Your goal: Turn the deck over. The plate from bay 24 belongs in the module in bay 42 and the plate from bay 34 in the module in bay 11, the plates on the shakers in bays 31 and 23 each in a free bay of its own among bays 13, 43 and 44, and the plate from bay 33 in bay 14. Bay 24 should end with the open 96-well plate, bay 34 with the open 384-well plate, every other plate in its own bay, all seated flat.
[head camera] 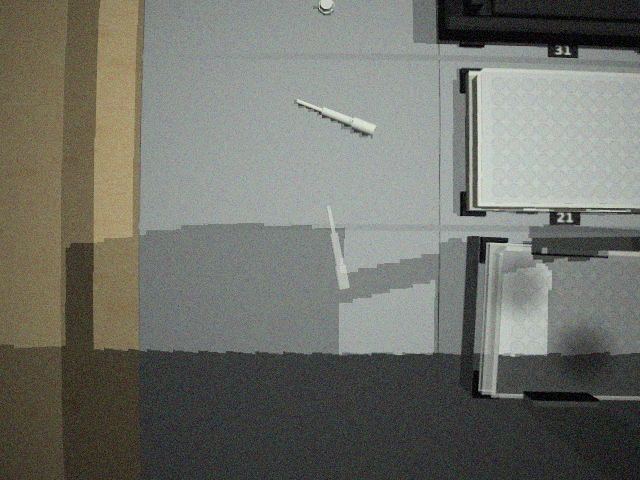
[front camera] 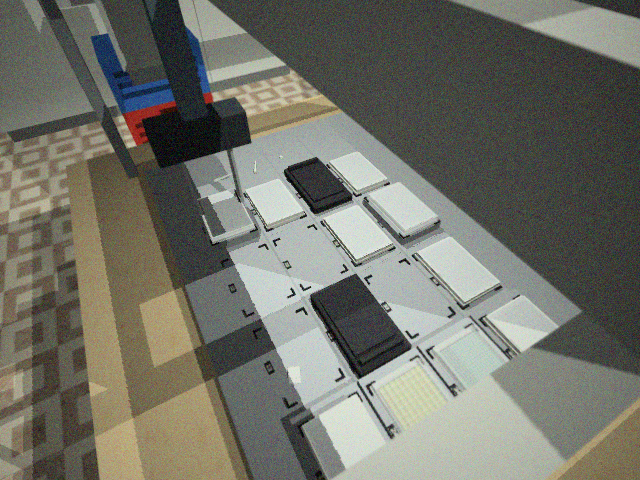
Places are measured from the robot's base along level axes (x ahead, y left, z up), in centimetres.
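Pixels of known places: gripper, fingertip midpoint: [head camera: 559, 324] [front camera: 220, 203]; robot's base at its link origin: [head camera: 463, 382].
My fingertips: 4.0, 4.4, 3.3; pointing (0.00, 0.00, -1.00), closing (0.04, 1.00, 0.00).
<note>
For each thing: its top centre in the pictures, then the offset to it from my fingertips, as dx, dy, dz. "*": a spot on its surface instead.
- bay 11 at a spot on its surface: [head camera: 522, 320] * -2.1, +0.2, +0.0
- bay 21 plate at its top centre: [head camera: 579, 138] [front camera: 273, 199] +2.4, +10.6, -1.9
- yellow plate at its top centre: [front camera: 424, 410] +51.6, +10.6, -0.4
- pale green plate at its top centre: [front camera: 484, 370] +51.6, +21.3, -0.4
- small round white piece at its top centre: [head camera: 326, 3] -12.8, +19.2, -2.9
My gripper [front camera: 219, 206] [head camera: 563, 321] is open at the plate in bay 11 [front camera: 235, 223] [head camera: 522, 320]; its jaw tips overlap both long edges in the head view. One jaw is hard to see in front view. That plate looks slightly turned beside the bay 21 plate [front camera: 275, 203] [head camera: 553, 139]. The shakers in bays 31 [front camera: 317, 184] [head camera: 542, 20] and 23 [front camera: 359, 322] show dark tops. Lidded plates stand in bays 42 [front camera: 402, 206], 43 [front camera: 457, 268], 44 [front camera: 522, 320] and 14 [front camera: 351, 428]. The yellow plate [front camera: 410, 392] is in bay 24, the pale green plate [front camera: 470, 353] in bay 34.
White plates also stand in bays 32 [front camera: 356, 232] and 41 [front camera: 357, 171]. Bays 12, 22, 13 and 33 show no plate. Two thin white sticks [head camera: 338, 118] [head camera: 338, 253] and a small round white piece [head camera: 326, 6] lie beyond bays 11 to 31. Shadow covers the left side.
</note>
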